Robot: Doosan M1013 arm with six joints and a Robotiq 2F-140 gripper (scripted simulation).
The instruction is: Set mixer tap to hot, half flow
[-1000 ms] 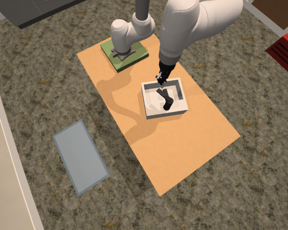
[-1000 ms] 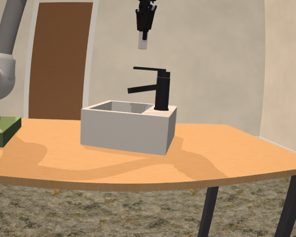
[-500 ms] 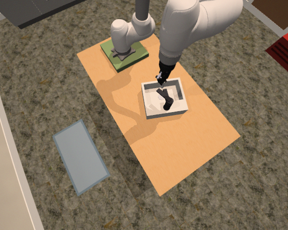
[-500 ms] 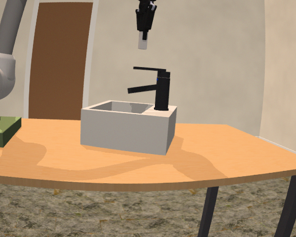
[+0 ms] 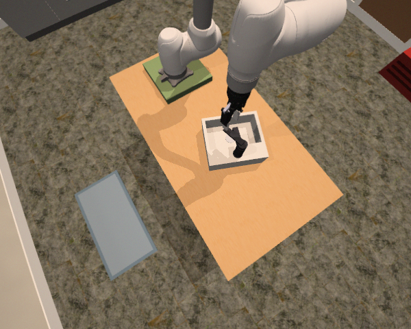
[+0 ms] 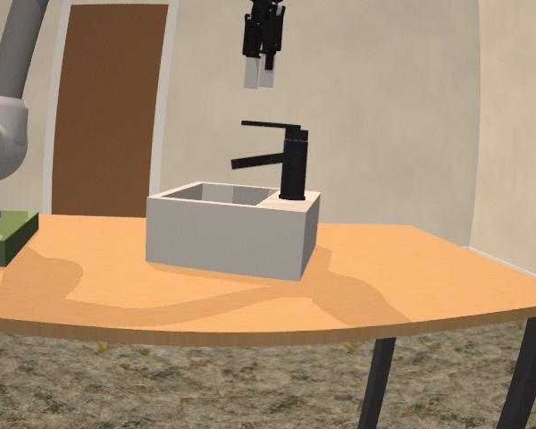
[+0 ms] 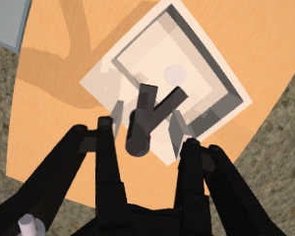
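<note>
Right now the lever is 40 mm ahead of my hand and 100 mm below it. Round my hand: black mixer tap: 70 mm ahead, 10 mm to the left, 150 mm below; then white basin: 10 mm behind, 70 mm to the left, 330 mm below.
</note>
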